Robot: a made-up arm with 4 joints.
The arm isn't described. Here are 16 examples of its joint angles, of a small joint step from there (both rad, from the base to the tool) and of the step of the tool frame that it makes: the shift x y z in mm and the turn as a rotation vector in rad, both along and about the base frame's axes.
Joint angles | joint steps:
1: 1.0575 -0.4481 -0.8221 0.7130 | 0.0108 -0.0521 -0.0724 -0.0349
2: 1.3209 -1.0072 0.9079 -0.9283 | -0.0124 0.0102 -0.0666 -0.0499
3: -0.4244 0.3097 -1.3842 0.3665 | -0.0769 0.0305 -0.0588 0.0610
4: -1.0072 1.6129 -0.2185 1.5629 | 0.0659 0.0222 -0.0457 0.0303
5: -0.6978 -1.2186 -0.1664 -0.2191 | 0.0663 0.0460 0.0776 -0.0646
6: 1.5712 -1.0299 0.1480 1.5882 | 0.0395 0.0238 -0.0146 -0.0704
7: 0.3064 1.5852 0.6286 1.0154 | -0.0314 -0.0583 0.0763 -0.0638
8: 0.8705 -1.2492 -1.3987 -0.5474 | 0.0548 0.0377 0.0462 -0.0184
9: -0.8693 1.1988 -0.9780 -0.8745 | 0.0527 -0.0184 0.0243 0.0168
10: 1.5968 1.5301 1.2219 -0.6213 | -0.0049 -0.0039 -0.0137 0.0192
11: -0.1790 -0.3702 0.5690 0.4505 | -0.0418 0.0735 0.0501 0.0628
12: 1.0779 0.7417 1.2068 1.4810 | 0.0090 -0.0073 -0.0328 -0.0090
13: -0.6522 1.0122 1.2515 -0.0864 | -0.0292 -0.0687 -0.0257 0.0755
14: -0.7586 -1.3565 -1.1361 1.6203 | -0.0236 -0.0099 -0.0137 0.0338
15: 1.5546 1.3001 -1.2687 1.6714 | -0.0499 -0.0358 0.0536 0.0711
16: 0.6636 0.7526 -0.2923 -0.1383 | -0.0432 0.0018 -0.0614 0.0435
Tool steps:
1: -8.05 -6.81 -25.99 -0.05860 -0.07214 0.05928
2: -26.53 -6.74 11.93 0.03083 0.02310 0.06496
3: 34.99 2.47 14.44 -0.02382 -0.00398 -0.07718
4: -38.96 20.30 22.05 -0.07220 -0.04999 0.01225
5: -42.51 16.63 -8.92 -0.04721 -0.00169 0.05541
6: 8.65 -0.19 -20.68 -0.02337 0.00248 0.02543
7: 40.06 -2.93 -6.39 0.06541 -0.02873 0.10260
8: -0.62 14.87 -35.54 -0.01591 -0.04796 -0.05229
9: -23.34 -5.88 16.44 0.01747 -0.04960 -0.01280
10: -1.51 0.77 0.85 -0.00771 0.02196 -0.01994
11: 26.43 -23.49 -18.53 -0.08186 0.05646 -0.07401
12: -6.57 -0.22 5.76 -0.00896 -0.03656 -0.01175
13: 5.63 9.07 -3.54 -0.00568 0.06047 0.11818
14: 11.83 -7.90 -9.08 0.00220 0.03328 -0.03119
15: -30.19 -12.40 15.43 0.02095 0.02483 0.04629
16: 0.45 3.79 16.68 -0.01929 0.00312 -0.07282
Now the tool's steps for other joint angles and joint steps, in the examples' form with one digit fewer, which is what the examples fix.
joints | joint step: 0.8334 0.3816 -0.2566 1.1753 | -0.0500 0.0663 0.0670 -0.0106
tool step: 26.6 -12.4 27.1 0.0601 0.1107 -0.0118
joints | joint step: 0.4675 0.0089 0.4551 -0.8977 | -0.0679 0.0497 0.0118 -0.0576
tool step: 28.4 -8.5 28.7 0.0569 0.0908 -0.0003
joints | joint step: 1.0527 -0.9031 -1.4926 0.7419 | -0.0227 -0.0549 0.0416 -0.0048
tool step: -1.8 0.9 32.4 -0.0711 0.0461 0.0003
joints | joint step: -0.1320 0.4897 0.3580 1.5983 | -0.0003 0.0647 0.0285 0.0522
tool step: -12.8 -15.2 0.1 -0.0404 0.0366 -0.0840
